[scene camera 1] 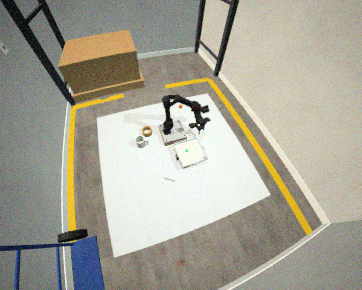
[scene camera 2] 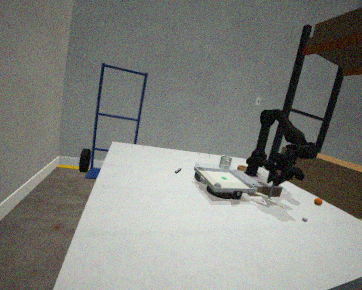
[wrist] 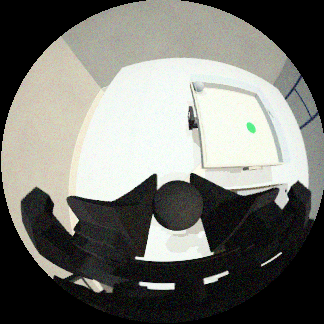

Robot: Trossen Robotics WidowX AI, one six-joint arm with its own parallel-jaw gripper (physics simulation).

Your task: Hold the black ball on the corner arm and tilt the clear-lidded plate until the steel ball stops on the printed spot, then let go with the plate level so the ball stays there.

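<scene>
The clear-lidded plate (scene camera 1: 192,159) (scene camera 2: 236,183) (wrist: 225,147) is cream inside with a grey rim. Its green printed spot (scene camera 1: 187,150) (scene camera 2: 224,178) (wrist: 251,128) shows near the middle. The steel ball (scene camera 2: 217,185) (wrist: 198,86) is off the spot, in the plate's far left corner in the wrist view. The black ball (wrist: 178,205) sits between both fingers of my gripper (scene camera 1: 200,127) (scene camera 2: 273,181) (wrist: 173,176), which is shut on it, beside the plate. The corner arm under the ball is mostly hidden by the fingers. Any slight tilt of the plate is hard to judge.
A metal mug (scene camera 1: 140,142) (scene camera 2: 225,161) and a tan ring (scene camera 1: 143,133) stand beside the arm's base. A pen-like stick (scene camera 1: 168,178) (scene camera 2: 178,170) lies on the white table. An orange ball (scene camera 1: 180,106) (scene camera 2: 318,201) and a small grey ball (scene camera 2: 304,219) lie on the arm's side.
</scene>
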